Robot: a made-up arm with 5 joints.
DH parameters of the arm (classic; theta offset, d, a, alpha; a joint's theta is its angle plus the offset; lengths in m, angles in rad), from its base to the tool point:
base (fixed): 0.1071 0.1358 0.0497 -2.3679
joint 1: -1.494 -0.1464 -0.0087 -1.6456
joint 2: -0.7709 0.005 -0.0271 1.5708
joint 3: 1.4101 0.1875 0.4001 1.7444
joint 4: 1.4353 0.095 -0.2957 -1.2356
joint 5: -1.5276 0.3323 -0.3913 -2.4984
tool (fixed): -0.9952 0.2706 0 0
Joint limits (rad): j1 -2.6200..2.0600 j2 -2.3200..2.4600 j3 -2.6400..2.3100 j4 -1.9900..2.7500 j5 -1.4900..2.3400
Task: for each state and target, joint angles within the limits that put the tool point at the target. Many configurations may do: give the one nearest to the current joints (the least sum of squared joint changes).
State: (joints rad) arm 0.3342 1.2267 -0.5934 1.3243 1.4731
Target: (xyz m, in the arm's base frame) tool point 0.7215 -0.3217 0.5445
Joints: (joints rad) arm 0.2058 1.0557 -0.7021 0.9517 0.9908
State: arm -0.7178 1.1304 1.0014 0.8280 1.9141
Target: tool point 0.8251 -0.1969 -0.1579
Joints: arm -0.7480 1.6314 1.1509 0.7466 1.6843
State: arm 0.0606 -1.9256 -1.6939 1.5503 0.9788
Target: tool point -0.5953 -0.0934 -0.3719
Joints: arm 0.4465 -1.8921 -2.1646 1.4805 0.9609
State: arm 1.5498 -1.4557 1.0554 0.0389 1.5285
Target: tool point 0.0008 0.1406 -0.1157
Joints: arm 1.7115 -2.3121 0.9657 -0.3428 2.0355
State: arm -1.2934 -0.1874 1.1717 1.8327 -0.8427
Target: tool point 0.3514 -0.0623 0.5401
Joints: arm -1.5012 0.0896 0.8064 2.0840 -0.7708
